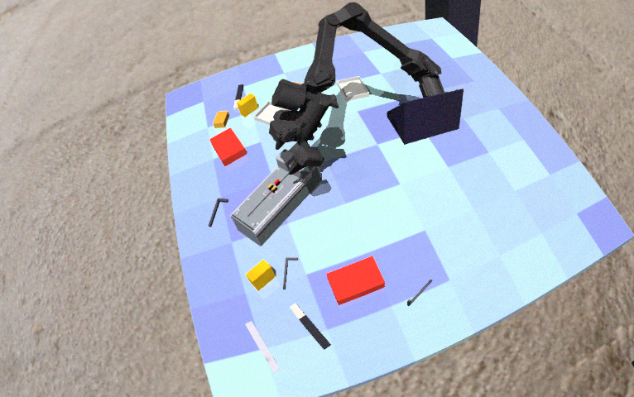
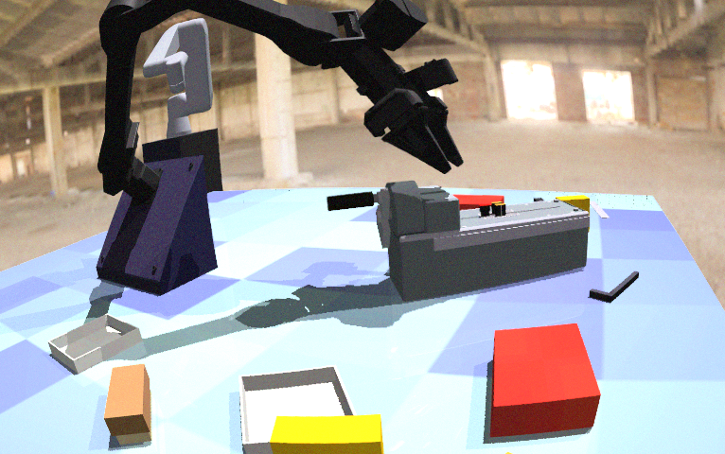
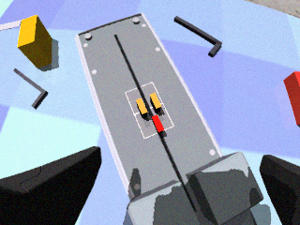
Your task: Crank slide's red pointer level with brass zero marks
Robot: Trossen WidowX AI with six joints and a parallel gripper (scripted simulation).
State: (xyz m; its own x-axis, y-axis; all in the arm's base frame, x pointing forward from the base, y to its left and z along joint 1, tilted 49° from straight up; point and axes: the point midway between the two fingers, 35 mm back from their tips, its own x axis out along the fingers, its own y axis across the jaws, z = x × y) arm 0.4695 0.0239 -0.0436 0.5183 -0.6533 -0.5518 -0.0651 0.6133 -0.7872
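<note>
My gripper tip is 100 mm past the dark crank handle, 80 mm to the left of it and 20 mm above it. Also, from my gripper tip: red pointer 50 mm below, 30 mm ahead, 20 mm to the left; tan block 400 mm to the right, 170 mm behind, 120 mm below.
</note>
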